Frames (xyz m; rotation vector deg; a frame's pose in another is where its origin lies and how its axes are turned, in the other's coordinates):
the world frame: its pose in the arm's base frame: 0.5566 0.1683 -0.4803 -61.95 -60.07 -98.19
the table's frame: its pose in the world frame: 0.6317 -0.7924 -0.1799 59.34 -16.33 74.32
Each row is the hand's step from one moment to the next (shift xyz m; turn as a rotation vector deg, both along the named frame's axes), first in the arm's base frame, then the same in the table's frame.
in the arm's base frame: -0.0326 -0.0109 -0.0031 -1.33 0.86 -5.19
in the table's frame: -0.0284 -0.0141 0.0137 -3.80 3.87 -0.25
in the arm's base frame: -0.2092 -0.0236 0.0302 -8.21 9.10 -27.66
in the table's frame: -0.1334 -0.0961 0.1349 -19.26 23.20 2.43
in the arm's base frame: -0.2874 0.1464 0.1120 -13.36 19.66 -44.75
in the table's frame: -0.0707 -0.0673 0.3272 -29.32 40.69 7.25
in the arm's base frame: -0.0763 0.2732 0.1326 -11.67 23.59 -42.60
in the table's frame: 0.1352 0.0594 0.2761 -25.32 42.16 9.43
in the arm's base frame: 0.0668 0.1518 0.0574 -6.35 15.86 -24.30
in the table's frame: 0.1397 0.0756 0.0746 -13.31 25.68 6.77
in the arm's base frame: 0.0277 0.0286 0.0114 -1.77 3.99 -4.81
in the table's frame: 0.0370 0.0181 0.0041 -2.66 5.48 2.25
